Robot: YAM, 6 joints.
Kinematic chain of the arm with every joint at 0, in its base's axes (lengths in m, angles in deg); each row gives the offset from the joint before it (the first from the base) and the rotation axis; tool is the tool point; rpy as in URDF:
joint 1: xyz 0 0 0.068 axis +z
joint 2: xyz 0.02 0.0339 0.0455 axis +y
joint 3: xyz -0.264 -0.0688 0 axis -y
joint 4: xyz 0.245 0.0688 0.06 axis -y
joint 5: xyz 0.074 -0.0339 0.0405 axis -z
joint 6: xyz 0.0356 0 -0.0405 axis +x
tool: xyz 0 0 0 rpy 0 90 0
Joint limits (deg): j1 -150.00..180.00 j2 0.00..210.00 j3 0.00..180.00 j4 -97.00..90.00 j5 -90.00..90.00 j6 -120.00..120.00
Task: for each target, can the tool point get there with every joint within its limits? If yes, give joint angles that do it. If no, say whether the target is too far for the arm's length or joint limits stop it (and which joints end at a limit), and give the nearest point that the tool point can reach.
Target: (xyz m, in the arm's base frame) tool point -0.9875 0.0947 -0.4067
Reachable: no: too far | nearest point -0.5692 0.0546 -0.1818 | short by 0.477 m
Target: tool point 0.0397 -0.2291 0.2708
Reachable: yes | joints -85.53 60.39 28.62 35.00 -37.67 -94.28
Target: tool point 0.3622 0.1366 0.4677
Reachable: yes | joints 19.31 97.41 109.89 -22.62 -14.81 17.44
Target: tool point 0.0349 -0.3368 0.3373
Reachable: yes | joints -81.65 81.88 59.01 24.15 23.78 28.04
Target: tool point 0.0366 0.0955 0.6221
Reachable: yes | joints 82.12 68.71 95.20 73.23 40.49 -80.28
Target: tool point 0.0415 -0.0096 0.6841
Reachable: yes | joints -55.13 82.96 135.87 73.09 -53.45 93.81
